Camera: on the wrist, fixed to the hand. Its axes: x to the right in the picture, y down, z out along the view.
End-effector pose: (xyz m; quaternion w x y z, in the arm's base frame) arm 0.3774 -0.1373 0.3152 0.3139 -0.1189 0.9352 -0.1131
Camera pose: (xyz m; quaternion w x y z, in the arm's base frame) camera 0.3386 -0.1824 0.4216 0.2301 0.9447 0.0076 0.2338
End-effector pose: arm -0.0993 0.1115 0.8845 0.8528 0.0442 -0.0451 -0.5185
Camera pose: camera -0.1536 0.0980 0.7762 0.4487 -0.0273 -0.2089 0.8685
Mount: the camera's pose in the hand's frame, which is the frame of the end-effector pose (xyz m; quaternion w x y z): -0.0163 -0.0672 -0.1004 0.0594 -0.1044 0.1337 -0.9837
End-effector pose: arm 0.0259 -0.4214 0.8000 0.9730 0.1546 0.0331 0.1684
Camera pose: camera 0.0202 -0.4580 0.6839 0.2352 -0.1475 0.2665 -0.9230
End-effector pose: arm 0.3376 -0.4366 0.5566 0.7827 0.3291 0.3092 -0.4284
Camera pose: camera 0.2514 -0.3786 0.4928 0.3819 0.3090 -0.4915 0.7191
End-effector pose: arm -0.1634 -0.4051 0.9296 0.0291 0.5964 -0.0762 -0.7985
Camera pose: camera -0.0597 -0.3453 0.9067 0.7113 -0.2141 -0.6694 0.0043
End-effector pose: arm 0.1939 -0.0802 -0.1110 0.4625 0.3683 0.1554 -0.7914
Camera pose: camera 0.1860 0.0240 -0.1738 0.7334 0.0735 -0.5160 0.4365
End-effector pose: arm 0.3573 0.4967 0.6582 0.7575 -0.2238 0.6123 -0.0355
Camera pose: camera 0.2733 0.4121 0.6837 0.0952 0.6899 0.0788 0.7132
